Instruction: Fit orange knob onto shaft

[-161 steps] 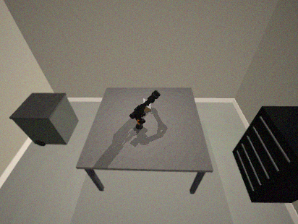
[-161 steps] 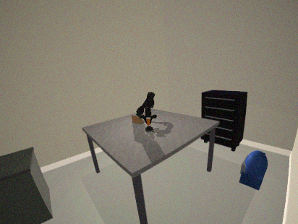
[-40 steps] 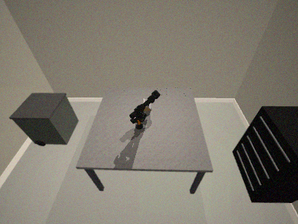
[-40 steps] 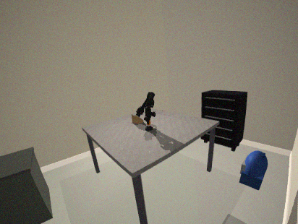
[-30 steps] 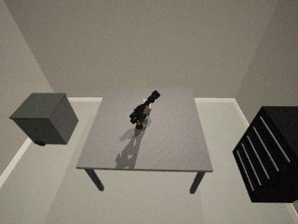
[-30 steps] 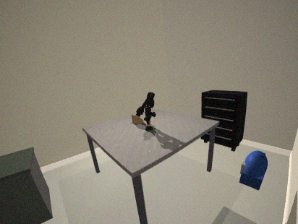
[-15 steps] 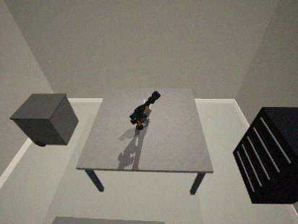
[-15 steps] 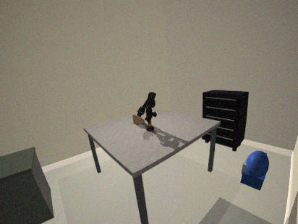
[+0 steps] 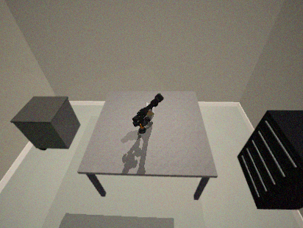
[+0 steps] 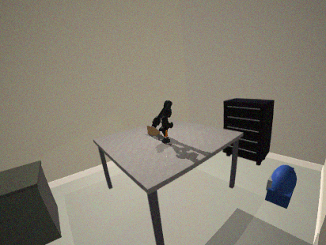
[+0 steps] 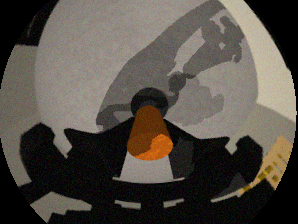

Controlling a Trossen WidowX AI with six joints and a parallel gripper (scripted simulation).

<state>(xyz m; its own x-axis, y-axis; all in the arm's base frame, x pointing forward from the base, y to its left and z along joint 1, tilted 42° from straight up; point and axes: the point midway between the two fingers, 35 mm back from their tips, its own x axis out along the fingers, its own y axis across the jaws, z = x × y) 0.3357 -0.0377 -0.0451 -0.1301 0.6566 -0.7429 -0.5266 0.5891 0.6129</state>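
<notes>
My gripper tip is now 3 cm below the orange knob. Also, from my gripper tip: dark round pedestal 4 cm below.
</notes>
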